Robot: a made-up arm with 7 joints. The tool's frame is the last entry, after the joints. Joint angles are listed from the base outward.
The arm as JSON. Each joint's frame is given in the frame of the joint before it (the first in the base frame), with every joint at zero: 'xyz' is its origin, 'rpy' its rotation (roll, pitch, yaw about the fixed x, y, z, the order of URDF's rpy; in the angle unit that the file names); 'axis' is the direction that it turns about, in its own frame. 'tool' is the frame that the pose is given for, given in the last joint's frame.
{
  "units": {
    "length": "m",
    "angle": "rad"
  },
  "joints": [
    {
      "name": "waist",
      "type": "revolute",
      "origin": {
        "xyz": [
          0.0,
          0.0,
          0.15
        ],
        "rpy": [
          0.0,
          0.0,
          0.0
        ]
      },
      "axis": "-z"
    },
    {
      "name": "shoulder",
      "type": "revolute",
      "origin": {
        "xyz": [
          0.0,
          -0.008,
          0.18
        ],
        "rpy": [
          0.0,
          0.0,
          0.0
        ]
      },
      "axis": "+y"
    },
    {
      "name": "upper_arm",
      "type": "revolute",
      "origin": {
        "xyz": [
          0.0,
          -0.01,
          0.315
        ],
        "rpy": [
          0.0,
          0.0,
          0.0
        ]
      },
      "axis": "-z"
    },
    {
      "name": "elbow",
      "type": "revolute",
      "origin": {
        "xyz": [
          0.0,
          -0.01,
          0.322
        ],
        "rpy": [
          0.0,
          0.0,
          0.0
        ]
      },
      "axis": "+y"
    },
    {
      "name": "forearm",
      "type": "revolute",
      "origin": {
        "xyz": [
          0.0,
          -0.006,
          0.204
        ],
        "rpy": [
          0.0,
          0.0,
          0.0
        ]
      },
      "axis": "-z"
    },
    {
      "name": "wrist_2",
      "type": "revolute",
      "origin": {
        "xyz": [
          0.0,
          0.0,
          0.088
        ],
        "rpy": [
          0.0,
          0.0,
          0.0
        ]
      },
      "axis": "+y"
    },
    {
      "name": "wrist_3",
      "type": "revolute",
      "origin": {
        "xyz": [
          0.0,
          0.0,
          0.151
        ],
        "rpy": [
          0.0,
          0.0,
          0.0
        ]
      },
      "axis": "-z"
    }
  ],
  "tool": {
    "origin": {
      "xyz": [
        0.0,
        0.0,
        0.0
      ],
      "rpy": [
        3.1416,
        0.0,
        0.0
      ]
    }
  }
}
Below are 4 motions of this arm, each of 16 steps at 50 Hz.
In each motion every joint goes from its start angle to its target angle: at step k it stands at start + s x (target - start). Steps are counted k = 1, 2, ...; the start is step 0. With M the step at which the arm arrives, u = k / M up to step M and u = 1 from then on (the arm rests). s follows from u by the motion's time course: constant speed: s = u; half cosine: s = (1 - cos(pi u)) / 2; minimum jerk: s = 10 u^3 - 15 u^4 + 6 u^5.
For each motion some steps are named. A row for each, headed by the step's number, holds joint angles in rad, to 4 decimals.
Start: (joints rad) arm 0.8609 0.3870 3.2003 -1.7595 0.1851 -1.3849 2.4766
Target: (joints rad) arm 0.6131 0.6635 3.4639 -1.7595 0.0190 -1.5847 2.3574
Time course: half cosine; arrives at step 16
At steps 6, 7, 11, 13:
6: 0.7844 0.4723 3.2817 -1.7595 0.1338 -1.4466 2.4398
7: 0.7612 0.4983 3.3064 -1.7595 0.1183 -1.4653 2.4286
11: 0.6682 0.6021 3.4053 -1.7595 0.0559 -1.5403 2.3839
13: 0.6340 0.6402 3.4417 -1.7595 0.0330 -1.5679 2.3674

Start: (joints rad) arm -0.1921 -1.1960 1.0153 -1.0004 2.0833 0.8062 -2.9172
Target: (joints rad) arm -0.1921 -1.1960 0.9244 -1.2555 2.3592 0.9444 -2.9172
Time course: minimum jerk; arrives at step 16
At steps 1, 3, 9, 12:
1: -0.1921 -1.1960 1.0151 -1.0010 2.0839 0.8065 -2.9172
3: -0.1921 -1.1960 1.0109 -1.0128 2.0968 0.8129 -2.9172
9: -0.1921 -1.1960 0.9593 -1.1575 2.2532 0.8913 -2.9172
12: -0.1921 -1.1960 0.9338 -1.2291 2.3306 0.9301 -2.9172

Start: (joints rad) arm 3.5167 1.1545 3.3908 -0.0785 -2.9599 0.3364 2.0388
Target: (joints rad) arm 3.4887 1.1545 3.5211 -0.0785 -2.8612 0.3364 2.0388
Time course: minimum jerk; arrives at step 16
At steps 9, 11, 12, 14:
9: 3.4995 1.1545 3.4711 -0.0785 -2.8991 0.3364 2.0388
11: 3.4937 1.1545 3.4976 -0.0785 -2.8790 0.3364 2.0388
12: 3.4916 1.1545 3.5076 -0.0785 -2.8714 0.3364 2.0388
14: 3.4891 1.1545 3.5190 -0.0785 -2.8628 0.3364 2.0388

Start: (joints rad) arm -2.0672 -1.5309 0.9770 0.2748 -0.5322 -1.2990 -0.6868
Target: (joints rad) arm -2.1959 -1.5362 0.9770 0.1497 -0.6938 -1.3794 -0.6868
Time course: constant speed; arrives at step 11
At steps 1, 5, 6, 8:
1: -2.0789 -1.5314 0.9770 0.2634 -0.5469 -1.3063 -0.6868
5: -2.1257 -1.5333 0.9770 0.2179 -0.6057 -1.3355 -0.6868
6: -2.1374 -1.5338 0.9770 0.2066 -0.6203 -1.3429 -0.6868
8: -2.1608 -1.5348 0.9770 0.1838 -0.6497 -1.3575 -0.6868

